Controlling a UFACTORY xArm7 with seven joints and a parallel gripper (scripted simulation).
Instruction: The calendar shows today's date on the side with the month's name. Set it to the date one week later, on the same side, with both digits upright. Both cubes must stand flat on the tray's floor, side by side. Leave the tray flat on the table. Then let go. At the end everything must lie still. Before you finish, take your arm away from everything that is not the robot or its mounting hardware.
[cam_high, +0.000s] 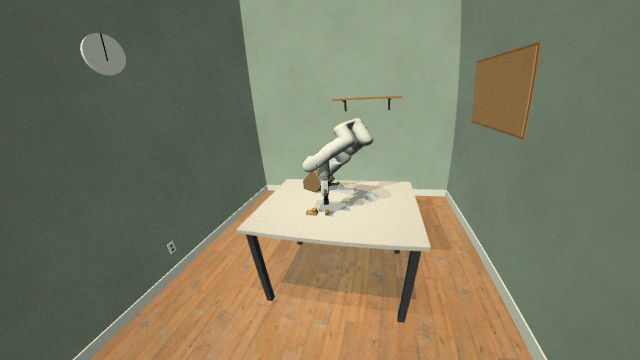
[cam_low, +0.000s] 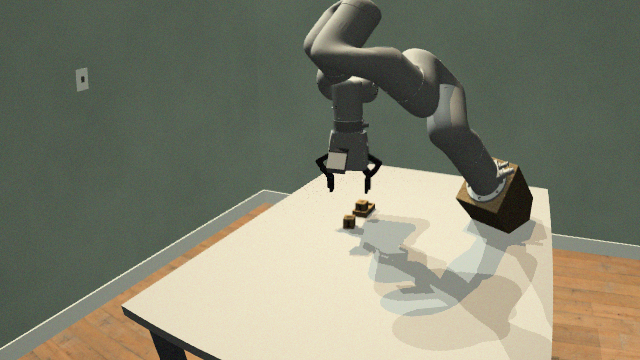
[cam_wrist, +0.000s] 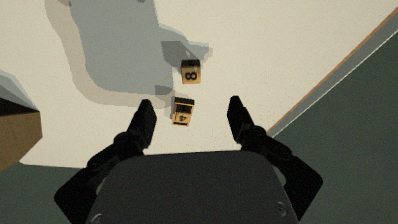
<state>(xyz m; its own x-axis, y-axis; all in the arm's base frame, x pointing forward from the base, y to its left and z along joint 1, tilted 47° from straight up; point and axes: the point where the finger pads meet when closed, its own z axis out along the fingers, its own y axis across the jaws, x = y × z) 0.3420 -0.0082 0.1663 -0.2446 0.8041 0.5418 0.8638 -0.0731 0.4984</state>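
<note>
My gripper is now 100 mm above the digit cube. Round my hand: wooden calendar tray 110 mm to the right, 100 mm below.
</note>
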